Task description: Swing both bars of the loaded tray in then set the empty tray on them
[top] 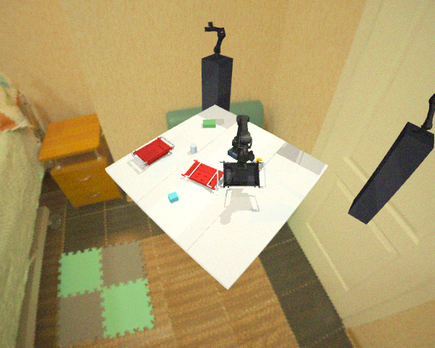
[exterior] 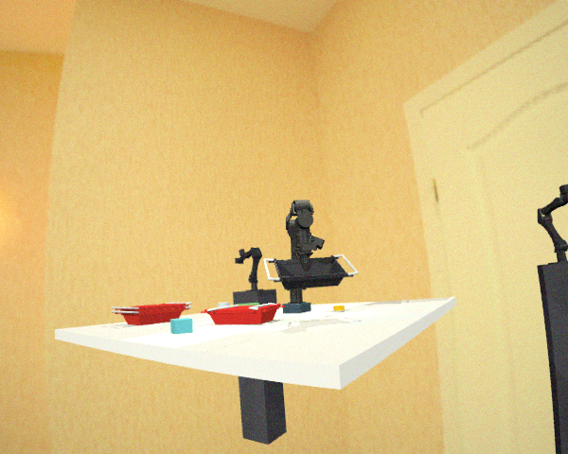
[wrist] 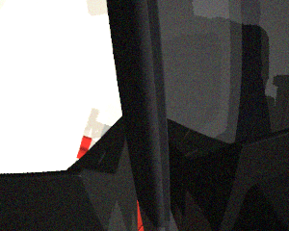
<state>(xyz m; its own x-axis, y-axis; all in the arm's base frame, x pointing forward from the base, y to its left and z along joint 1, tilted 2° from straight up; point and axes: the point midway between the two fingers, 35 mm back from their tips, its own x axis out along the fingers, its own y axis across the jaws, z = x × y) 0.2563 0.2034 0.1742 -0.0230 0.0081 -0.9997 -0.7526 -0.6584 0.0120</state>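
The dark grey tray is 5 cm to the left of my gripper tip and 5 cm ahead of it. The rest, counted from my gripper tip: cyan block: 40 cm ahead, 26 cm to the right, 16 cm below; then pale cylinder: 49 cm to the right, 15 cm below, 5 cm behind; then yellow disc: 31 cm behind, 17 cm below, 1 cm to the right.
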